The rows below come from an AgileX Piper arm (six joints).
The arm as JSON. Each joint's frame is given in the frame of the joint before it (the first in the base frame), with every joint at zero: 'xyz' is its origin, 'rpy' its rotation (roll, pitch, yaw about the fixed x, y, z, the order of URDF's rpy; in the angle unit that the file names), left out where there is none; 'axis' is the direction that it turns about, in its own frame. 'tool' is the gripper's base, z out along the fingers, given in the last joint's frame.
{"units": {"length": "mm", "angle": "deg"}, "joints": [
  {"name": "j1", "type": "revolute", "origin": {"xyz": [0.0, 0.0, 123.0]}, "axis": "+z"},
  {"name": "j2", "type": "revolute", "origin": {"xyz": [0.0, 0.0, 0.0]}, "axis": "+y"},
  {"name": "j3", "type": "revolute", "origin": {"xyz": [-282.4, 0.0, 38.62]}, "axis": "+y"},
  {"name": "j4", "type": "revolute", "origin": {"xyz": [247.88, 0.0, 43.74]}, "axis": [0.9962, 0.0, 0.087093]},
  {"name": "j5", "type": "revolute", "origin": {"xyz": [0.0, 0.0, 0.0]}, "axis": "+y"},
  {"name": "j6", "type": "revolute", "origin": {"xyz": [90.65, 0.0, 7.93]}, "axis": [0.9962, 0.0, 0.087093]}
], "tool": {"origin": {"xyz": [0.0, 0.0, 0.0], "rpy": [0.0, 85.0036, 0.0]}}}
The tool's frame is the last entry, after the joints.
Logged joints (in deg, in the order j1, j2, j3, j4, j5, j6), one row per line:
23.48 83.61 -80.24 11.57 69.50 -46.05
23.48 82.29 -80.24 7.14 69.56 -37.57
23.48 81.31 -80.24 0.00 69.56 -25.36
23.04 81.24 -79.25 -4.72 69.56 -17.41
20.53 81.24 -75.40 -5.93 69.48 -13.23
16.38 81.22 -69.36 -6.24 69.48 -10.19
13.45 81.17 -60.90 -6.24 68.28 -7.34
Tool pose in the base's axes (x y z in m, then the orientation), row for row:
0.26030 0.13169 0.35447 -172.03 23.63 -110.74
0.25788 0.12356 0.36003 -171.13 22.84 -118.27
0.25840 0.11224 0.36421 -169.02 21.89 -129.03
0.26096 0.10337 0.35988 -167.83 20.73 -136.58
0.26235 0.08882 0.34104 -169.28 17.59 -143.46
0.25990 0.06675 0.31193 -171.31 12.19 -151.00
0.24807 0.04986 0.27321 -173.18 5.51 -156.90
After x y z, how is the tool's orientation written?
As angles about the fixed x, y, z axes (roll, pitch, yaw), in degrees.
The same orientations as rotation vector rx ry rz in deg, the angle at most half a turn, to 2 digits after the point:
-86.68 129.51 9.59
-77.84 135.01 5.77
-64.34 141.71 -0.55
-54.97 146.30 -4.90
-47.91 152.54 -6.49
-40.23 160.92 -7.77
-34.16 169.64 -8.43

